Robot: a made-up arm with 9 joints.
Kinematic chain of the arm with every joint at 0, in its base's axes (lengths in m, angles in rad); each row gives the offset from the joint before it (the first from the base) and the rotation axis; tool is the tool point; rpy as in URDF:
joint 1: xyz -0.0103 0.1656 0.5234 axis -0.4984 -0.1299 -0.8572
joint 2: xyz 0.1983 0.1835 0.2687 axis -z
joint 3: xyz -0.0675 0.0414 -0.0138 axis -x
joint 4: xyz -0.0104 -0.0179 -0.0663 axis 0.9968 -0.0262 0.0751
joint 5: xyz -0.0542 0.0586 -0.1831 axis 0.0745 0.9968 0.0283
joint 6: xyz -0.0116 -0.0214 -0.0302 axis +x
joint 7: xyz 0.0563 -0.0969 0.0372 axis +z
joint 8: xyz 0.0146 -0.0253 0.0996 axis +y
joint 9: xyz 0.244 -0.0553 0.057 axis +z
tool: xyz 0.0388 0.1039 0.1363 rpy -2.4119 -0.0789 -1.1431
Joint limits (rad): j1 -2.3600..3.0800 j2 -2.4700..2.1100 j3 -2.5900..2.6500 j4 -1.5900..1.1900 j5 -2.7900..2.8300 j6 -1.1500..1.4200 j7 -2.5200..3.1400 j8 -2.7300..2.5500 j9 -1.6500..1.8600
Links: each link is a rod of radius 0.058 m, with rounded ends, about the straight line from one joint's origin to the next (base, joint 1, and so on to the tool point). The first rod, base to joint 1, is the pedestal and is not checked.
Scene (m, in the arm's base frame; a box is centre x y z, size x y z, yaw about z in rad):
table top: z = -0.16
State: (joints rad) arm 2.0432 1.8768 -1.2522 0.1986 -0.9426 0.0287 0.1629 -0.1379 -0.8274
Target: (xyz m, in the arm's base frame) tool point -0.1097 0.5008 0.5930
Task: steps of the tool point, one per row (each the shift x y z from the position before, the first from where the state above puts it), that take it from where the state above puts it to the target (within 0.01 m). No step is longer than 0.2 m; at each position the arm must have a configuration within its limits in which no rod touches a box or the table.
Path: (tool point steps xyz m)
1: -0.0155 0.1533 -0.0627
2: -0.0814 0.1529 -0.0285
3: -0.1416 0.1143 0.0109
4: -0.1766 0.0406 0.0446
5: -0.1708 -0.0523 0.0621

